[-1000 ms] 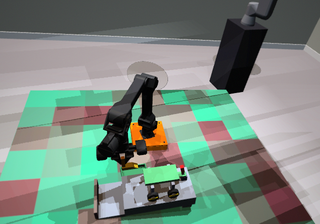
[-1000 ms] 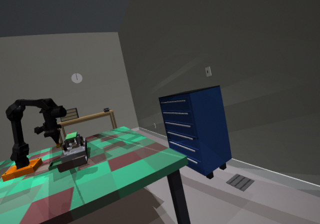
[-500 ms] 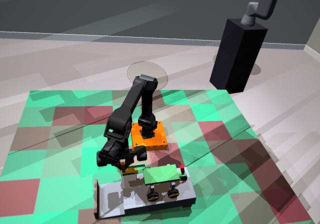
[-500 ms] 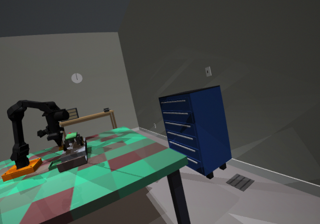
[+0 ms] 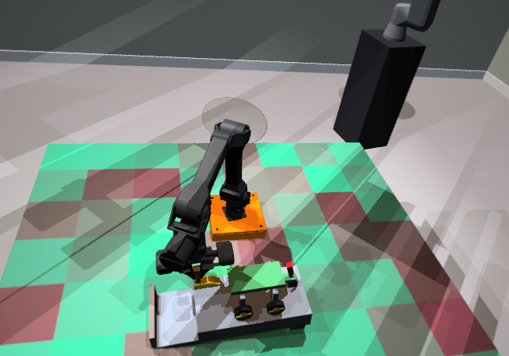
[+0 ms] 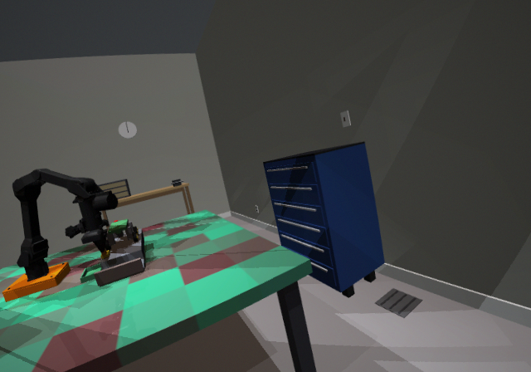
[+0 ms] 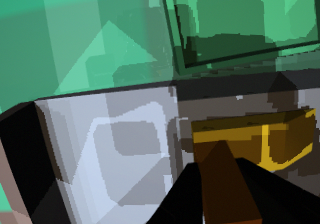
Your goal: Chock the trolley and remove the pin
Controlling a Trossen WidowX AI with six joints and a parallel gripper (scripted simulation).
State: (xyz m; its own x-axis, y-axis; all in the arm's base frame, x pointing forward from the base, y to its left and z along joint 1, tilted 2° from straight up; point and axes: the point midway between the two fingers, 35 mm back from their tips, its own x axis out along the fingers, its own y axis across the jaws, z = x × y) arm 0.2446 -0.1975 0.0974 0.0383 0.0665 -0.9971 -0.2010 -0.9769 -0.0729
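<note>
The red-headed stop pin is 80 mm ahead of my gripper tip, 220 mm to the left of it and 40 mm above it. Also, from my gripper tip: low end wall 30 mm ahead, 120 mm to the right, 60 mm below; green tray 50 mm behind, 70 mm to the left, 100 mm below; yellow chock 20 mm to the left, 10 mm below.
</note>
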